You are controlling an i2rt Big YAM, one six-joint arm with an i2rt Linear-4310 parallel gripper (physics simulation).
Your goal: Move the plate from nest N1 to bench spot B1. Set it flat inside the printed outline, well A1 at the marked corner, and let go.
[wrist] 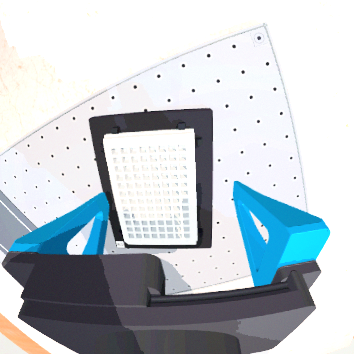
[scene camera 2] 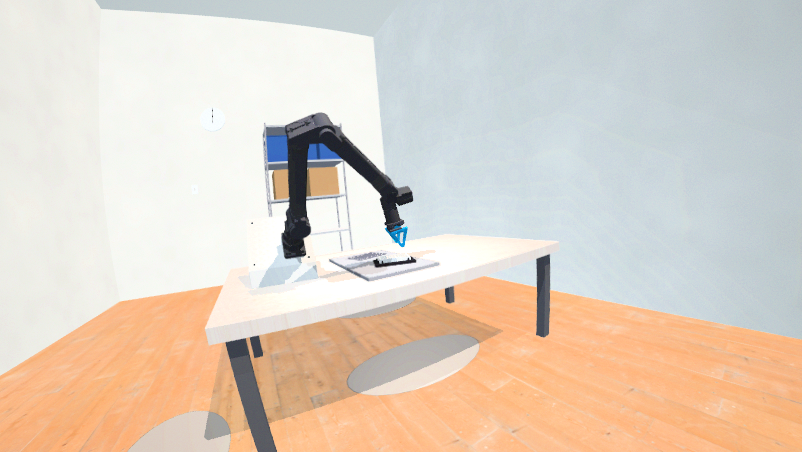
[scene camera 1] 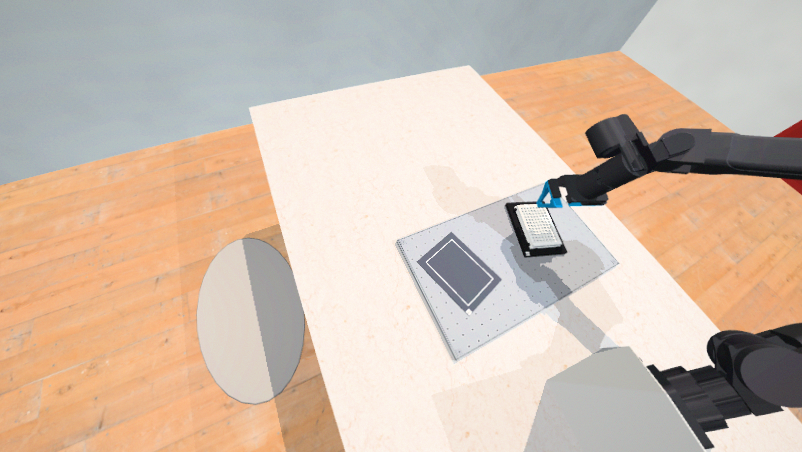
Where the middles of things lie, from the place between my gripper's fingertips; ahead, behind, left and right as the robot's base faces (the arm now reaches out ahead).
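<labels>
Positions relative to my hand: white well plate (scene camera 1: 536, 223), 60 mm below, 20 mm behind and 30 mm to the left of it; black rectangular block (scene camera 1: 522, 240), 70 mm below, 20 mm behind and 30 mm to the left of it; dark grey rectangle with white outline (scene camera 1: 458, 271), 70 mm below, 60 mm behind and 290 mm to the left of it. Going by their middles, the dark grey rectangle with white outline is the farthest from my hand of the things named here.
</labels>
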